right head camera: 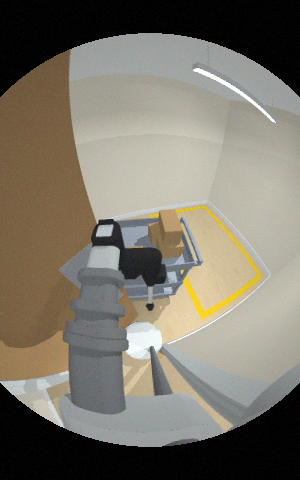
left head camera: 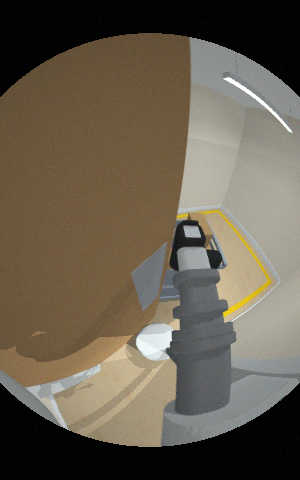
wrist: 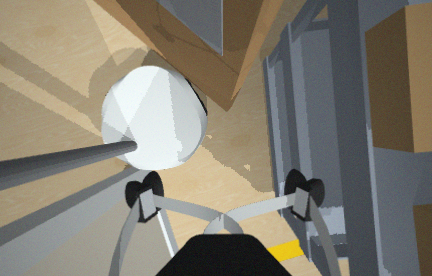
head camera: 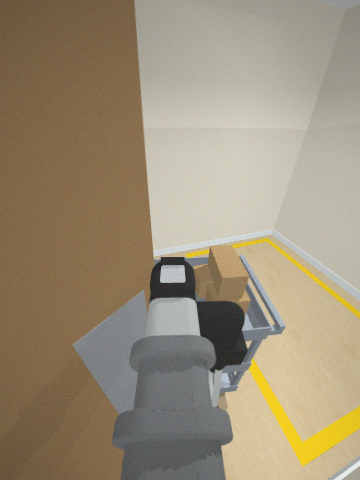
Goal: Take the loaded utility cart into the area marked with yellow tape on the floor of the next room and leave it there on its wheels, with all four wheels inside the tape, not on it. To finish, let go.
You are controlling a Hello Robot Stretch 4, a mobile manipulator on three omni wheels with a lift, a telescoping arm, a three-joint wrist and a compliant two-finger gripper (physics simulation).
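Seen in the pictures: gripper, fingertip midpoint: [wrist: 223, 186]; robot's base, link origin: [right head camera: 141, 339] [left head camera: 156, 340] [wrist: 162, 120].
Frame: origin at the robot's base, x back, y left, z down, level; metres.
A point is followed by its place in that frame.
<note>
The blue-grey utility cart [head camera: 277, 329] @(y -0.424, x -0.491, z -0.811 m) [right head camera: 196, 261] @(y -0.415, x -0.500, z -0.811 m) [wrist: 350, 100] @(y -0.001, x -0.458, z -0.799 m) stands upright, loaded with brown boxes [head camera: 227, 261] @(y -0.234, x -0.695, z -1.002 m) [right head camera: 170, 225] @(y -0.231, x -0.647, z -1.002 m) [wrist: 390, 85]. It overlaps the left side of the yellow tape [head camera: 278, 406] @(y -0.685, x -0.424, z 0.027 m) [left head camera: 247, 300] @(y -1.298, x -0.343, z 0.027 m) [right head camera: 203, 312] @(y -0.750, x -0.235, z 0.025 m) [wrist: 286, 250] @(y -0.626, x -0.551, z 0.027 m) in the right head view, and its near end reaches outside the tape. I cannot make out the wheels. My gripper [wrist: 223, 186] @(y -0.087, x -0.274, z -0.940 m) [right head camera: 150, 306] is open and empty, pointing down beside the cart's near side. One fingertip is close to the cart frame in the wrist view; I cannot tell whether they touch.
A large brown panel [head camera: 70, 150] @(y 0.072, x -0.244, z -1.501 m) [left head camera: 90, 175] @(y 0.121, x -0.190, z -1.492 m) [right head camera: 35, 200] @(y 0.083, x -0.232, z -1.460 m) with a grey plate [head camera: 112, 345] @(y 0.085, x -0.228, z -1.258 m) stands close on the left and hides part of the cart. My white base [right head camera: 143, 340] @(y -0.027, x 0.001, z -0.187 m) [wrist: 155, 117] @(y 0.007, x -0.019, z -0.187 m) is near its lower edge. Beige walls with pale skirting border the taped area.
</note>
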